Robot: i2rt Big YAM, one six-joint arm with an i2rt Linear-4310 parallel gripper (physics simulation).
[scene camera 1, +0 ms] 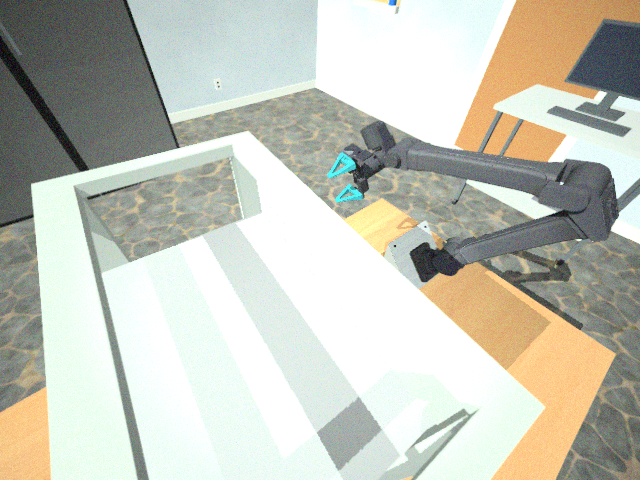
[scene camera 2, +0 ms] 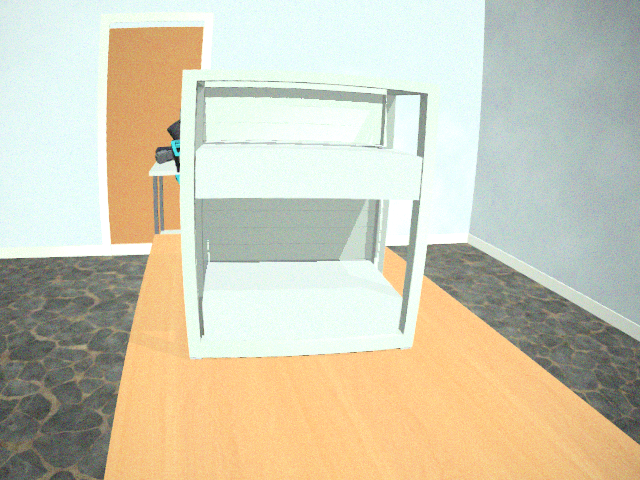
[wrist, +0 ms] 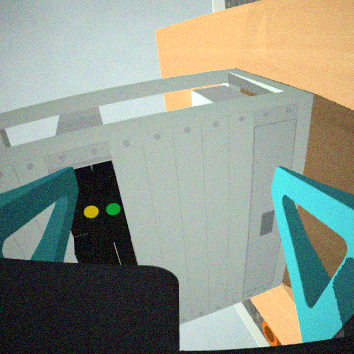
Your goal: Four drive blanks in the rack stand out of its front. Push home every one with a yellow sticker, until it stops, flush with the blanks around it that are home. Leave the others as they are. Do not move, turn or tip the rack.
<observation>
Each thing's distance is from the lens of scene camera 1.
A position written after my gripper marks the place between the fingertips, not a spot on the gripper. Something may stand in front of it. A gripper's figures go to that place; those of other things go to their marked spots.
my gripper point(scene camera 1: 332, 189): 83 cm
pale rack point(scene camera 1: 284, 338): 43 cm
</observation>
